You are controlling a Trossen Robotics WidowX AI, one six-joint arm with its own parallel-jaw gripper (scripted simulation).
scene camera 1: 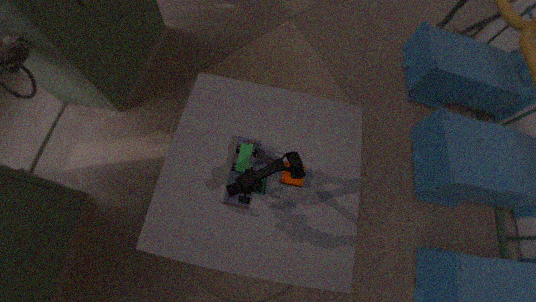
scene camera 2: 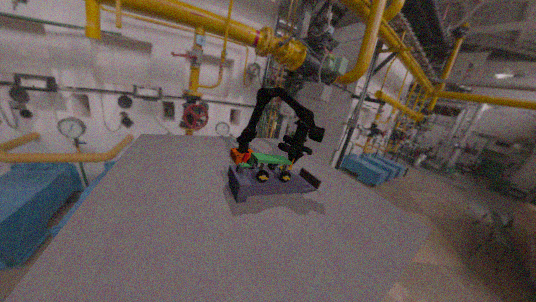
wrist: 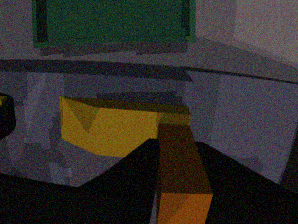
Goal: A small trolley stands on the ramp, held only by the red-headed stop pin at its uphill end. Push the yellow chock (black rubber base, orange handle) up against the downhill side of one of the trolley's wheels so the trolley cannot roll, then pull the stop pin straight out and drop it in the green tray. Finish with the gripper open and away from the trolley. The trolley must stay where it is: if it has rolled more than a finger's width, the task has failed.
My gripper (wrist: 174, 150) carries a yellow chock (wrist: 105, 127). Further things: a trolley (scene camera 2: 262, 176) and a ramp (wrist: 40, 154).
